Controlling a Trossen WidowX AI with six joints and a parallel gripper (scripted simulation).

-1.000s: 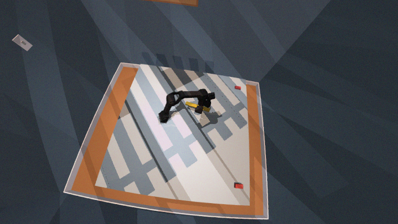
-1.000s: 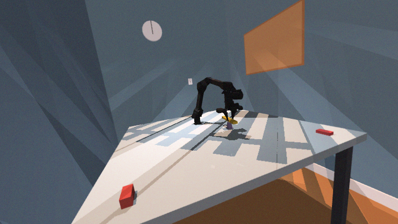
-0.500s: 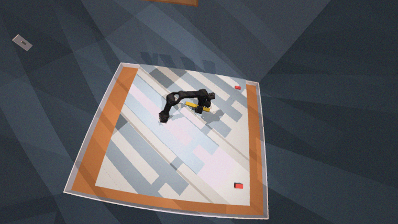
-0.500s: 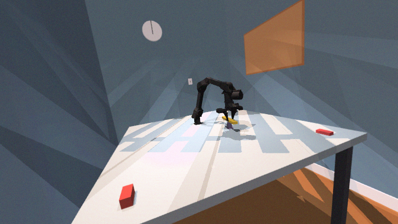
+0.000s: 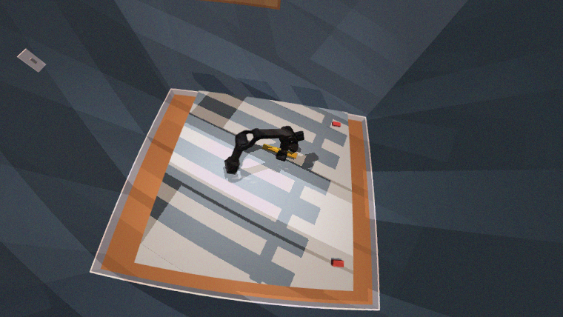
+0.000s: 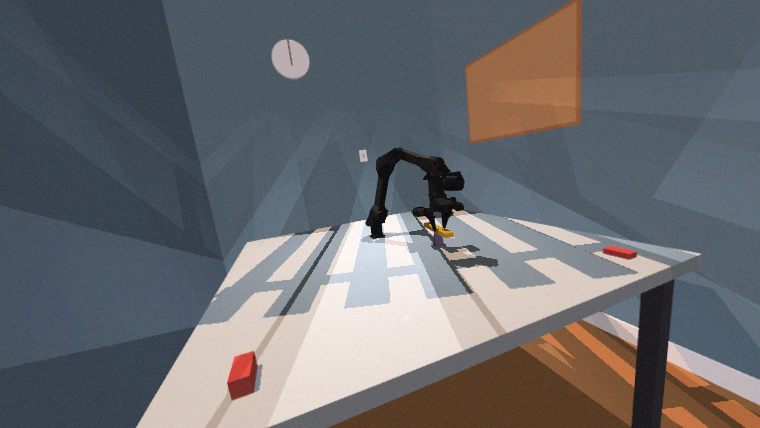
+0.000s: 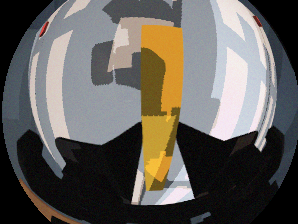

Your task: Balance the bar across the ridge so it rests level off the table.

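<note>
The bar is 30 mm behind my gripper tip.
</note>
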